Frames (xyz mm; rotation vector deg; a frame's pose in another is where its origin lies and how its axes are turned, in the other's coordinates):
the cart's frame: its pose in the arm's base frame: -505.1 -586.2 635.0 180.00 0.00 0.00
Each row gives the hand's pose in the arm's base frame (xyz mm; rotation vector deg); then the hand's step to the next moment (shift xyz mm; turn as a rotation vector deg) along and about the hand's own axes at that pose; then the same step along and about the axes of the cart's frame.
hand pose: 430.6 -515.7 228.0 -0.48 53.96 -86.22
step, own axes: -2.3 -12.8 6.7 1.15 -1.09 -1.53
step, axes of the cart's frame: -6.6 3.4 -12.6 -1.94 0.29 1.01
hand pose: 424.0 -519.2 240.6 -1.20 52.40 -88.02
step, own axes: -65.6 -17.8 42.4 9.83 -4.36 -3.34
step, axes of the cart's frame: 21.0 -31.5 -70.6 -7.45 7.02 4.69
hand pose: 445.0 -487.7 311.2 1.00 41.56 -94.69
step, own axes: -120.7 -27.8 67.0 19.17 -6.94 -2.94
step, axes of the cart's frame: 28.6 -76.8 -114.5 -11.78 15.39 6.98
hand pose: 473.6 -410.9 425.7 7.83 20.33 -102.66
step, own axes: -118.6 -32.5 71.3 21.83 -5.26 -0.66
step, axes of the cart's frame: 5.2 -94.6 -105.9 -10.61 18.92 5.84
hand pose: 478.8 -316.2 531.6 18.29 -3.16 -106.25
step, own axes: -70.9 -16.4 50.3 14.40 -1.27 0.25
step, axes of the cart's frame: -8.6 -65.7 -58.6 -5.12 13.24 2.75
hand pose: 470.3 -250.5 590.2 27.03 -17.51 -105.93
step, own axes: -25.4 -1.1 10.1 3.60 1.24 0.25
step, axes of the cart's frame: 1.3 -24.2 -12.7 -0.05 3.81 -0.15
